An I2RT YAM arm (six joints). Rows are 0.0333 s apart.
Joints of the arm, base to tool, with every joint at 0 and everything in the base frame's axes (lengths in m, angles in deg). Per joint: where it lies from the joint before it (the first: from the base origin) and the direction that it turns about. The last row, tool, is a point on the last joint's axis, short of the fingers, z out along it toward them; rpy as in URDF.
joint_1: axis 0 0 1 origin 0 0 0.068
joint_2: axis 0 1 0 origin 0.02 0.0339 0.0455
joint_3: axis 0 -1 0 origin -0.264 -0.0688 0
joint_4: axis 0 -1 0 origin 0.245 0.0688 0.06
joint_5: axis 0 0 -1 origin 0.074 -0.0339 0.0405
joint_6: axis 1 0 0 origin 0.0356 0 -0.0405
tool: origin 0 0 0 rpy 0 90 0
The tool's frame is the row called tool.
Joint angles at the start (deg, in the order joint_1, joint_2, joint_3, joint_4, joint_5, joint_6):
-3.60, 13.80, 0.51, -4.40, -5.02, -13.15
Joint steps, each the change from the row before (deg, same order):
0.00, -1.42, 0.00, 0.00, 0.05, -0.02
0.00, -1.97, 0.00, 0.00, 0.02, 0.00
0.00, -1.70, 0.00, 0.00, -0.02, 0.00
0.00, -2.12, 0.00, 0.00, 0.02, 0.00
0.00, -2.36, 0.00, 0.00, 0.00, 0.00
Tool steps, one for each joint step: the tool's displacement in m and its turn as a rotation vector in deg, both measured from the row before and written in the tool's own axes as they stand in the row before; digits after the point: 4 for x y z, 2 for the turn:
-0.0021, -0.0004, -0.0015, 0.37, -1.37, -0.14
-0.0029, -0.0005, -0.0021, 0.47, -1.91, -0.17
-0.0025, -0.0004, -0.0018, 0.37, -1.65, -0.15
-0.0031, -0.0005, -0.0023, 0.50, -2.05, -0.18
-0.0034, -0.0006, -0.0026, 0.54, -2.29, -0.20

